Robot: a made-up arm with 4 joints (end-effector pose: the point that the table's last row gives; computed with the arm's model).
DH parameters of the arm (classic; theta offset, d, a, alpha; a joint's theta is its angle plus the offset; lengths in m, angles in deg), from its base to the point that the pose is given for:
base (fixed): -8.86 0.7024 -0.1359 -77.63
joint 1: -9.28 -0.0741 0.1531 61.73
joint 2: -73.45 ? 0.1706 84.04
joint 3: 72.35 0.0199 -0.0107 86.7
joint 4: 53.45 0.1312 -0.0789 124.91
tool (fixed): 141.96 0.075 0 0
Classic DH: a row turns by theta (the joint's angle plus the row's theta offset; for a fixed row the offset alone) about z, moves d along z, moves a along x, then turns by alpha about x.
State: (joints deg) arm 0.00 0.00 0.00 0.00
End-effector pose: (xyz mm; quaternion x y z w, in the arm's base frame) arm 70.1 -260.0 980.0 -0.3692 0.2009 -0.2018 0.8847
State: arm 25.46 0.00 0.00 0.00
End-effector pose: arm 188.6 -248.8 846.3 -0.3832 0.3733 -0.0699 0.8420
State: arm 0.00 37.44 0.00 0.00
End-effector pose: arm 205.2 -156.1 961.6 -0.4578 0.1550 0.1074 0.8688
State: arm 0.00 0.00 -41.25 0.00
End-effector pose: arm 67.0 -231.3 920.2 -0.0369 0.2800 -0.1184 0.9519
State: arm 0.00 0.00 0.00 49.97
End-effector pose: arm 34.4 -260.0 1056.6 -0.2494 -0.1916 -0.3389 0.8867
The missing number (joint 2, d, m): 0.24
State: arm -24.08 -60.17 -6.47 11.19
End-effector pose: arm -310.1 -190.7 913.4 0.0054 -0.0335 -0.7186 0.6946
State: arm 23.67 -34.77 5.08 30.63
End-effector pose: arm 34.6 -267.7 965.5 -0.3703 0.1324 -0.4592 0.7965
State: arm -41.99 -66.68 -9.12 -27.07
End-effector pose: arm -324.1 -152.1 806.8 0.1660 0.0790 -0.5829 0.7915
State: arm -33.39 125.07 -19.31 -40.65
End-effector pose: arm 46.5 94.8 910.1 -0.7934 0.2176 0.5023 0.2661
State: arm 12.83 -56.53 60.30 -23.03
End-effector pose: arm -118.3 -228.4 1004.5 -0.5679 0.5258 -0.5175 0.3650
